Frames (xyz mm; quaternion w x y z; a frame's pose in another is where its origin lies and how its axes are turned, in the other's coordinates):
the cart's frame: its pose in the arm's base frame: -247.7 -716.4 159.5 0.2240 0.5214 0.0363 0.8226
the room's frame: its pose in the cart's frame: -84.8 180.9 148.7 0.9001 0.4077 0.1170 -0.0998
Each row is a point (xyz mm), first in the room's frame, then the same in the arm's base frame.
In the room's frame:
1: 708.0 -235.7 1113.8
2: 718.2 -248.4 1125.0
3: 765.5 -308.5 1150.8
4: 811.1 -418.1 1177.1
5: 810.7 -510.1 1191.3
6: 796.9 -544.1 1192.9
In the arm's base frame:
1: 229.7 255.4 686.9
2: 228.5 275.1 686.0
3: 202.9 351.0 676.4
4: 163.2 455.7 628.9
5: 145.9 518.8 562.8
6: 144.4 532.9 528.9

